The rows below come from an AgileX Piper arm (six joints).
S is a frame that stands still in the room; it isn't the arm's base.
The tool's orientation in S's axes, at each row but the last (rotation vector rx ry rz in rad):
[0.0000, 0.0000, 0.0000]
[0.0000, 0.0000, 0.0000]
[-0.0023, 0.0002, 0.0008]
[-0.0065, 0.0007, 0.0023]
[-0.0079, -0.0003, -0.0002]
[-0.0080, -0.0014, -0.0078]
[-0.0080, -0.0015, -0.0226]
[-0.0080, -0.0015, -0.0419]
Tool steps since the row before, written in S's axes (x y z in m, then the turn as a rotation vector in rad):
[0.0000, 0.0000, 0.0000, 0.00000, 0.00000, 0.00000]
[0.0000, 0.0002, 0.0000, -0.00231, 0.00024, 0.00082]
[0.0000, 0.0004, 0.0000, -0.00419, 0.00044, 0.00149]
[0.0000, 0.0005, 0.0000, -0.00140, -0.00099, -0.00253]
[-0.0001, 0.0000, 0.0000, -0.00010, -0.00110, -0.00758]
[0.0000, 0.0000, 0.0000, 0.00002, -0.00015, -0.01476]
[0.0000, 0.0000, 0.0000, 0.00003, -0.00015, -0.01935]
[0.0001, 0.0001, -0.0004, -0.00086, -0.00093, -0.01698]
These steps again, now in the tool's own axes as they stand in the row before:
[0.0000, 0.0000, 0.0000, 0.00000, 0.00000, 0.00000]
[0.0000, 0.0002, 0.0000, -0.00231, 0.00024, 0.00082]
[0.0000, 0.0004, 0.0000, -0.00419, 0.00044, 0.00149]
[0.0000, 0.0005, 0.0000, -0.00140, -0.00097, -0.00254]
[-0.0001, 0.0000, 0.0000, -0.00010, -0.00104, -0.00759]
[0.0000, 0.0000, 0.0000, 0.00000, -0.00003, -0.01476]
[0.0000, 0.0000, 0.0000, 0.00000, 0.00001, -0.01935]
[0.0001, 0.0001, -0.0004, -0.00085, -0.00083, -0.01699]

